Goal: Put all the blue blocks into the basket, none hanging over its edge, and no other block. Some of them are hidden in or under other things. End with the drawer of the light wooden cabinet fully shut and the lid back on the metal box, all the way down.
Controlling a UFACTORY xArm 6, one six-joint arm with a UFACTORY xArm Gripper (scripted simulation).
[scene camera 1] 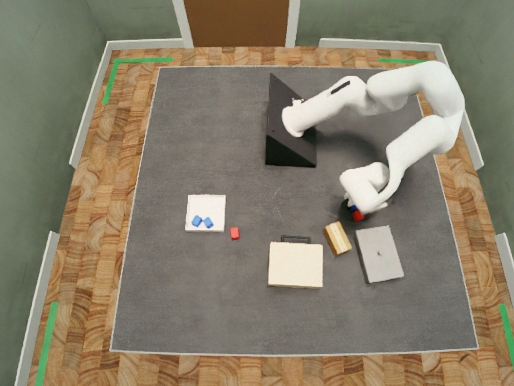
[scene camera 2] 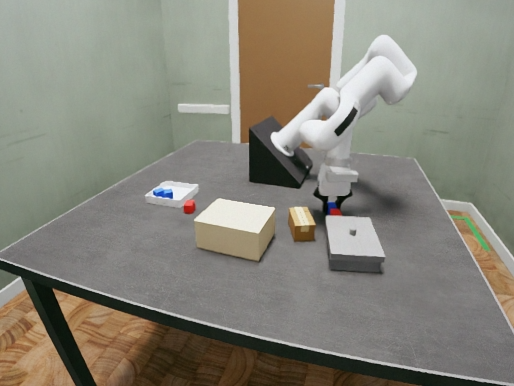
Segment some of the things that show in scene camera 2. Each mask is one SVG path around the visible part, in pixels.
A light wooden cabinet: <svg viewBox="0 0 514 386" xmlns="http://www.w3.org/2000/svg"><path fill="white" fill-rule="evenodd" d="M194 220L198 248L255 261L260 260L275 234L274 207L218 198Z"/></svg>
A white basket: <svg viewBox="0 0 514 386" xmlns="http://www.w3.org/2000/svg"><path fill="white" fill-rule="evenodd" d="M145 199L146 203L181 208L187 200L190 200L199 192L197 184L165 181L146 194ZM153 190L161 187L163 189L172 188L174 199L155 197Z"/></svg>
A flat lid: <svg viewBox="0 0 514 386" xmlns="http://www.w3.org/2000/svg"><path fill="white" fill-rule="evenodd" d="M326 215L325 224L330 260L384 263L385 255L370 218Z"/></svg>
A brown cardboard box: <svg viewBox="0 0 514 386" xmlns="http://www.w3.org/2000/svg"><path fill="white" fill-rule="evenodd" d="M289 208L288 224L294 242L314 241L315 223L308 208Z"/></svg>
